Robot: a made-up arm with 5 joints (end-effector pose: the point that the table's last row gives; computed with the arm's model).
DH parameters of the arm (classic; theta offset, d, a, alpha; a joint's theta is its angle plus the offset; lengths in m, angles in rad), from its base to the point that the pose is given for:
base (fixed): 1.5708 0.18 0 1.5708
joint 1: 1.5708 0 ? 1.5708
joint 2: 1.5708 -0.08 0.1 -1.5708
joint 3: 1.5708 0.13 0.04 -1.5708
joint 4: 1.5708 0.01 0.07 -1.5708
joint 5: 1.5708 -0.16 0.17 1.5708
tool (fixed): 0 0.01 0 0
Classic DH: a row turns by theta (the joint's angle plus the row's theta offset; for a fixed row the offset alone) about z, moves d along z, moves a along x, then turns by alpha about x.
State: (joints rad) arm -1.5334 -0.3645 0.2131 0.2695 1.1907
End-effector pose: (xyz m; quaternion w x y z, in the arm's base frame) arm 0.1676 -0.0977 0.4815 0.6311 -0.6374 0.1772 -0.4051
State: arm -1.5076 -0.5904 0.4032 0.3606 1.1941
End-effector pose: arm 0.1437 -0.0765 0.4819 0.6927 -0.5911 0.0557 -0.4095
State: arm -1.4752 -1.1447 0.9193 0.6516 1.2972
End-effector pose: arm 0.0755 -0.0820 0.4244 0.8180 -0.3426 -0.1255 -0.4448
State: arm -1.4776 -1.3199 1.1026 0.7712 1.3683
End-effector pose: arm 0.0633 -0.0896 0.3824 0.8498 -0.2318 -0.1240 -0.4569
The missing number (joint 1, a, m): 0.03
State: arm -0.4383 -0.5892 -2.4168 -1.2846 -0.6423
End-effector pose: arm 0.2797 0.1476 0.0413 0.5924 0.1059 0.4478 0.6613
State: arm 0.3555 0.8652 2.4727 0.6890 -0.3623
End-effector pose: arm 0.0213 -0.1490 0.2607 0.3230 -0.5543 0.4970 -0.5843
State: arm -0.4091 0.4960 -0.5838 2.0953 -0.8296
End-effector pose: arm 0.0110 0.1081 0.0444 0.3066 -0.6411 -0.1918 0.6769
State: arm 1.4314 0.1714 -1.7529 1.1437 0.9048
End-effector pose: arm 0.2325 0.0253 0.2269 0.8737 0.0242 -0.3757 0.3082
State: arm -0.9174 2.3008 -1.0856 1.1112 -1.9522
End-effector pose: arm 0.0960 -0.0928 0.2489 0.9553 0.2098 -0.0601 0.1994
